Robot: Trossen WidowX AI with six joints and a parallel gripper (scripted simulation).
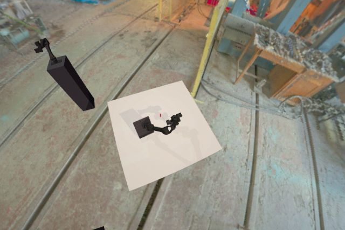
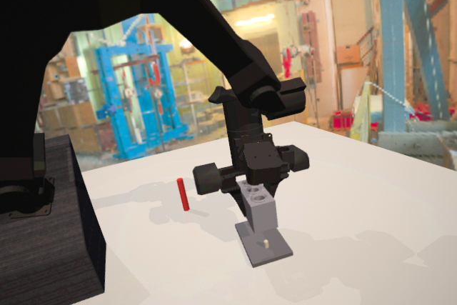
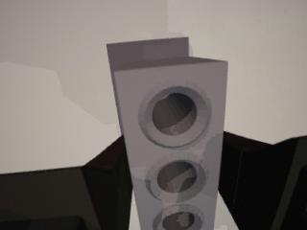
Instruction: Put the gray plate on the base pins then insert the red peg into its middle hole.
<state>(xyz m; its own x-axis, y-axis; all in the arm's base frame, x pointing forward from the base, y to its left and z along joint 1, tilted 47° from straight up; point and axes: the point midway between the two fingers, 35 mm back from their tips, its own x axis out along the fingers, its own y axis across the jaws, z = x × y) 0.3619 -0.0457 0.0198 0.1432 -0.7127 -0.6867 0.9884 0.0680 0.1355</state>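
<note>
Right now the gray base is 5 cm below my gripper tip. Round my gripper tip: red peg (18 cm to the left, 12 cm behind, 2 cm below); gray plate (3 cm above).
</note>
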